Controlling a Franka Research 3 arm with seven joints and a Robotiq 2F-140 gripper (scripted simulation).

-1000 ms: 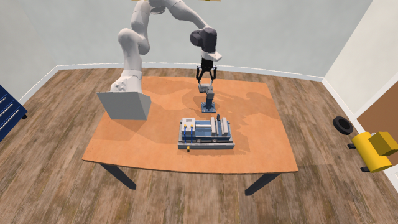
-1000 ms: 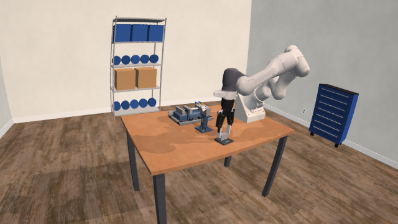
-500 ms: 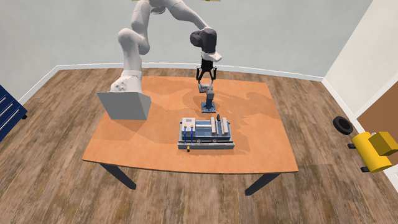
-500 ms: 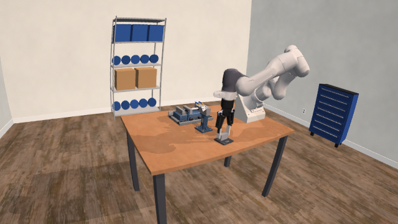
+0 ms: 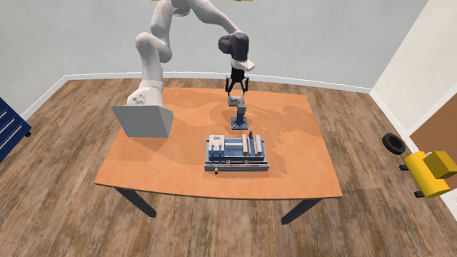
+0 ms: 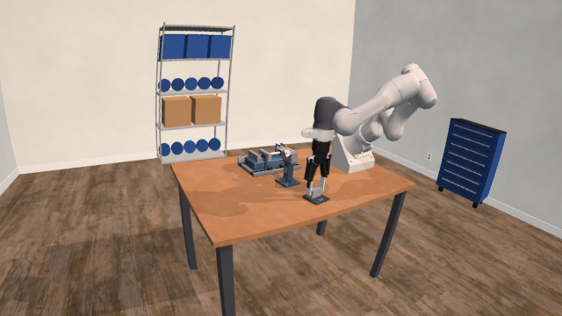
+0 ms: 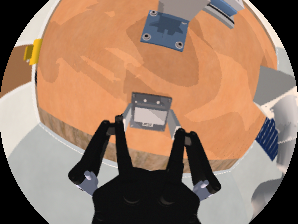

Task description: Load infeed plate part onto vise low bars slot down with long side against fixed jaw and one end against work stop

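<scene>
Right now the part is 1 cm to the right of my hand and 3 cm below it. Round my hand: fixed jaw: 12 cm ahead, 39 cm to the right, 2 cm above; vise: 2 cm ahead, 40 cm to the right, 1 cm below; infeed plate: 1 cm to the left, 5 cm below.
</scene>
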